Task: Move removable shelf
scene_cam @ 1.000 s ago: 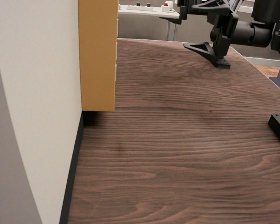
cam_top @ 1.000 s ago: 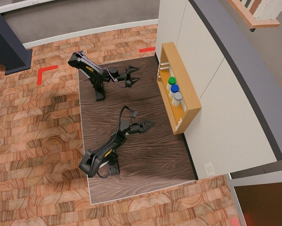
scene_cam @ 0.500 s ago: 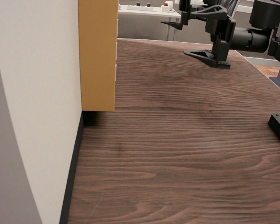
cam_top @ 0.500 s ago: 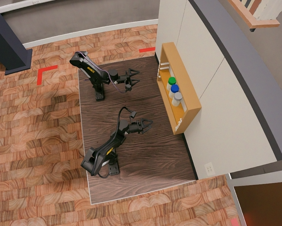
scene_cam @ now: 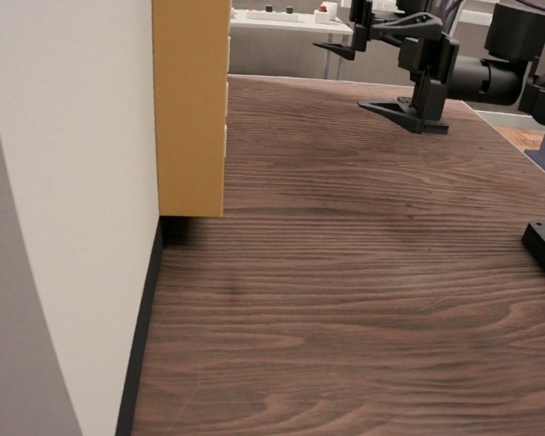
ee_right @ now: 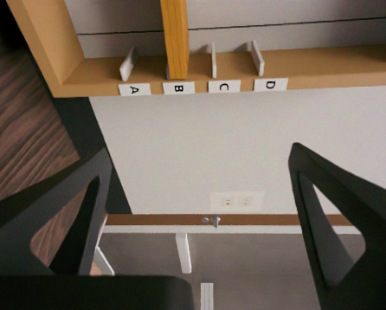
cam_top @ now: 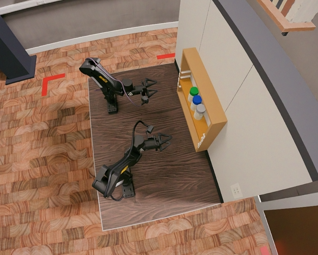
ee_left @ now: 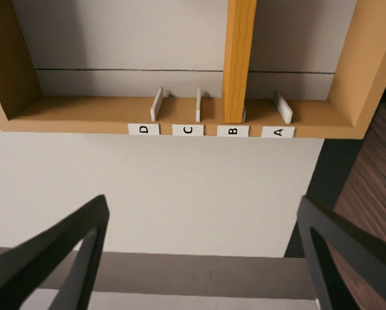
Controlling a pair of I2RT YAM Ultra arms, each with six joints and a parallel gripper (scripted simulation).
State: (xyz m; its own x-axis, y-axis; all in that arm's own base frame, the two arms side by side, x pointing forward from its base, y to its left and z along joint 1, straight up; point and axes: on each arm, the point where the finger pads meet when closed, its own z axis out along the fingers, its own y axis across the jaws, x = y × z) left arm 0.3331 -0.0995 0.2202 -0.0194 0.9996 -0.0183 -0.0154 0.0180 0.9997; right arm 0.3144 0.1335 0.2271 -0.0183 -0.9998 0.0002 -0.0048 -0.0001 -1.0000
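Right now the green-capped bottle is 21 cm ahead of my left hand, 14 cm to the right of it and 2 cm above it. Round my left hand: orange wall rack: 21 cm ahead, 20 cm to the right, 3 cm above; then blue-capped bottle: 20 cm ahead, 20 cm to the right, 2 cm above; then removable shelf: 21 cm ahead, 20 cm to the right, 3 cm below.
My right gripper is now 22 cm short of the grey-capped bottle, 12 cm to the right of it and 3 cm below it. From my right hand the other things lie so: orange wall rack: 22 cm ahead, 19 cm to the left, 4 cm above; blue-capped bottle: 22 cm ahead, 18 cm to the left, 3 cm above; removable shelf: 22 cm ahead, 19 cm to the left, 3 cm below.
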